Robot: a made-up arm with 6 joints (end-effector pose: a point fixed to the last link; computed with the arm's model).
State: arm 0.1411 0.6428 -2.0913 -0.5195 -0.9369 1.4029
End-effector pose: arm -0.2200 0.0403 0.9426 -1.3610 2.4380 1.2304
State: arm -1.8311 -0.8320 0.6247 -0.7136 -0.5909 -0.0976
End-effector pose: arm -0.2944 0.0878 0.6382 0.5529 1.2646 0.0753
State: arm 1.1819 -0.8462 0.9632 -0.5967 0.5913 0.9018
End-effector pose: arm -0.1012 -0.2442 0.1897 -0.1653 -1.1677 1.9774
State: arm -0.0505 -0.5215 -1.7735 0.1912 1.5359 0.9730
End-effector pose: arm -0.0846 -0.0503 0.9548 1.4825 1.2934 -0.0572
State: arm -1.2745 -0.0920 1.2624 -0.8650 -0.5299 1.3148
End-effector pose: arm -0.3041 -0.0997 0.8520 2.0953 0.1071 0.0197
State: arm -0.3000 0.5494 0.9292 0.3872 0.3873 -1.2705
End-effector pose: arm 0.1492 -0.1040 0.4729 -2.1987 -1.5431 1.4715
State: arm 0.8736 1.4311 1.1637 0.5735 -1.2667 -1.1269
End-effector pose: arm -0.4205 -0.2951 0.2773 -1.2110 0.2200 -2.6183
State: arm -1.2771 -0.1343 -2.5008 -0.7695 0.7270 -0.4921
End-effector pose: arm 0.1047 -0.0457 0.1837 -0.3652 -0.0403 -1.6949
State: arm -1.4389 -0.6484 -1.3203 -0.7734 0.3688 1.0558
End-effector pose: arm -0.3119 0.2237 0.3721 0.2081 0.0454 0.0108
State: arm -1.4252 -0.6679 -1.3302 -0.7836 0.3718 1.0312
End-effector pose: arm -0.3129 0.2225 0.3747 0.2041 0.0694 0.0004
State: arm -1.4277 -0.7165 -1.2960 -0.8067 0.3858 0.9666
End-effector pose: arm -0.3055 0.2271 0.3969 0.2480 0.1147 -0.0380
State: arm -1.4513 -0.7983 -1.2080 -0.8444 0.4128 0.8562
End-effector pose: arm -0.2878 0.2333 0.4425 0.3430 0.1978 -0.1046
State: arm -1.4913 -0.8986 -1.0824 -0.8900 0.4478 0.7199
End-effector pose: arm -0.2629 0.2324 0.5011 0.4578 0.3247 -0.1798
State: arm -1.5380 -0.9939 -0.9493 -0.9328 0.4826 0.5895
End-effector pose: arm -0.2362 0.2229 0.5547 0.5542 0.4726 -0.2430
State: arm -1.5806 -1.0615 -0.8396 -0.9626 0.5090 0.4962
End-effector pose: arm -0.2143 0.2116 0.5913 0.6160 0.5947 -0.2828
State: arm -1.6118 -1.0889 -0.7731 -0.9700 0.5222 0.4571
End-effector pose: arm -0.2041 0.2038 0.6109 0.6529 0.6512 -0.2929
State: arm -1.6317 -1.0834 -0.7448 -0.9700 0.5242 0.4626
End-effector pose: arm -0.2010 0.2020 0.6184 0.6754 0.6483 -0.2914
